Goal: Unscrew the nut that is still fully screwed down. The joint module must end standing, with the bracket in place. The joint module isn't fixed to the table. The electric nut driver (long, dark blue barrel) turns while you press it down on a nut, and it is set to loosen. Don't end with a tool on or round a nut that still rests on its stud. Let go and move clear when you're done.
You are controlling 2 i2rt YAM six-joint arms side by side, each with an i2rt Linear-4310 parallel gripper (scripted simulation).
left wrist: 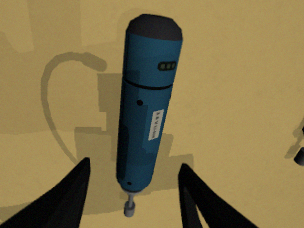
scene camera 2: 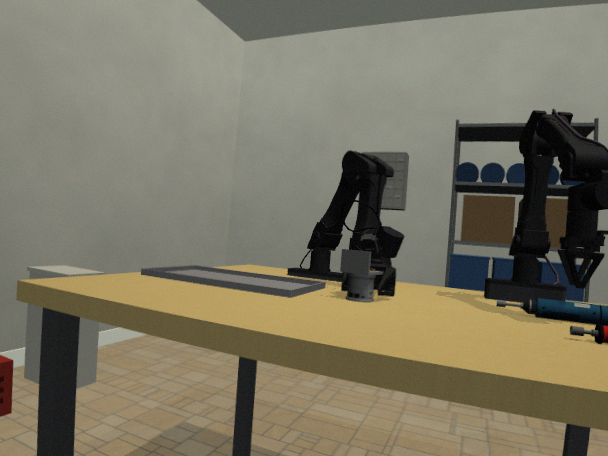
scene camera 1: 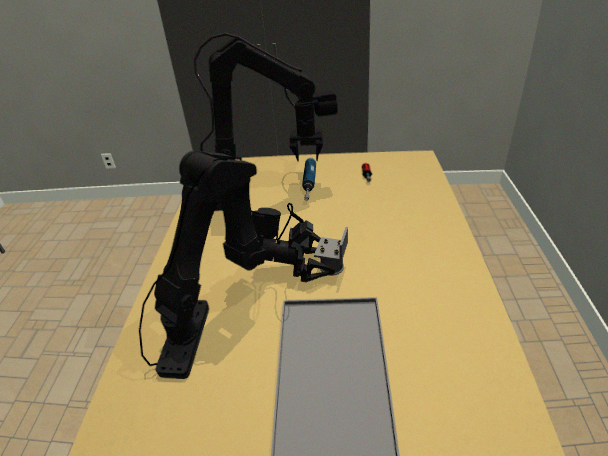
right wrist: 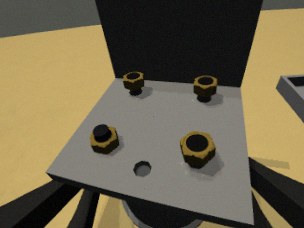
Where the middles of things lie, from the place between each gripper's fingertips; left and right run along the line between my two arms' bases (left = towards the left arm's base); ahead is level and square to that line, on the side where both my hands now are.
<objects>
My right gripper is now 1 cm below the joint module [scene camera 2: 360,287]. From my right hand the other things lie so: bracket [right wrist: 171,51] 5 cm above; grey tray [scene camera 1: 332,384] 1 cm behind, 33 cm to the right, 2 cm below.
Right now the bracket is 60 mm ahead of my left hand [scene camera 2: 576,286], 440 mm to the right of it and 10 mm below it. Round my left hand: joint module 60 mm ahead, 440 mm to the right, 50 mm below; then grey tray 50 mm ahead, 770 mm to the right, 70 mm below.
</objects>
